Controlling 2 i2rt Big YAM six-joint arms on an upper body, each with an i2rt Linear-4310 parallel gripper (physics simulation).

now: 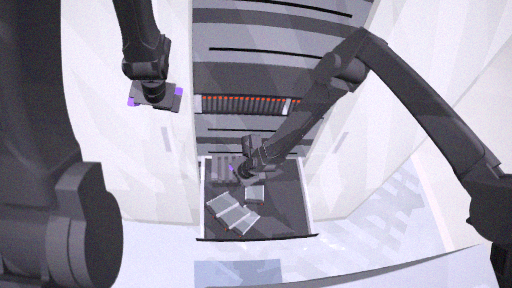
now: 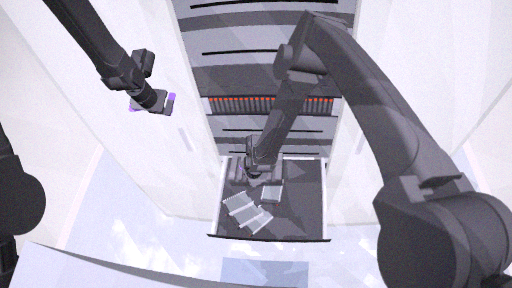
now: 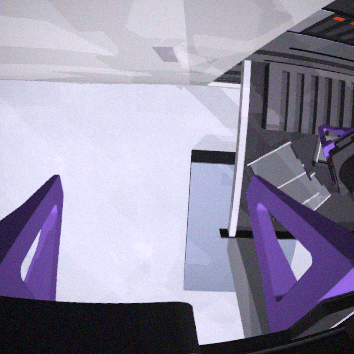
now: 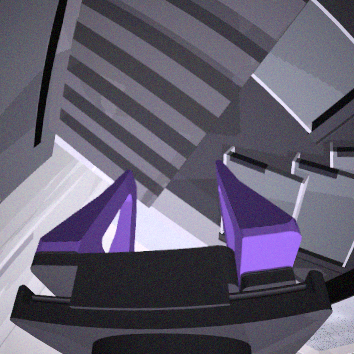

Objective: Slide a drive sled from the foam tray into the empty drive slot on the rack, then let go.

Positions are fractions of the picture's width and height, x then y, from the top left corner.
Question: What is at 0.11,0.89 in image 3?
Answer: My left gripper.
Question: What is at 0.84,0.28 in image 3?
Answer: A ribbed foam tray.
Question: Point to a dark shelf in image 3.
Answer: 0.73,0.40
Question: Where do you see a white cabinet wall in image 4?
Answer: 0.24,0.52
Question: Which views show my left gripper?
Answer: Image 1, image 2 and image 3 only.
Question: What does my left gripper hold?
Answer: Nothing.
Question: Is my left gripper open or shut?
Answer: Open.
